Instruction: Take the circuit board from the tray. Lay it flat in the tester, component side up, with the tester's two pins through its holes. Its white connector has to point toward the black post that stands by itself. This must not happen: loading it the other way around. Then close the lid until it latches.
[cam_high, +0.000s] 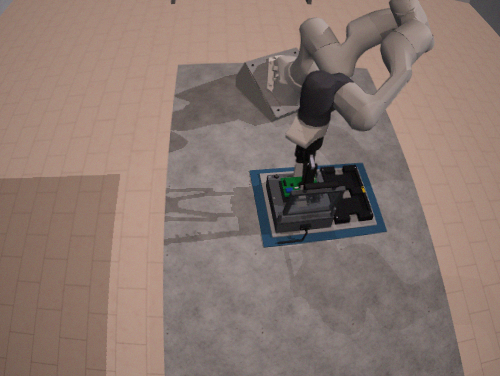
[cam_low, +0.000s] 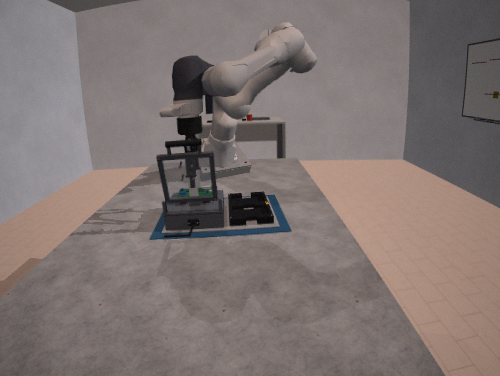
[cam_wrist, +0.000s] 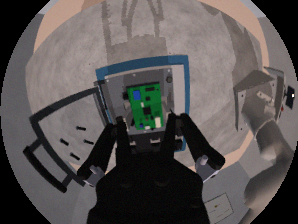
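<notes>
Right now my hand is 20 mm above the green circuit board. Also, from my hand: tester bed (40 mm below, 10 mm to the left, 10 mm ahead); framed clear lid (130 mm ahead, 80 mm above).
</notes>
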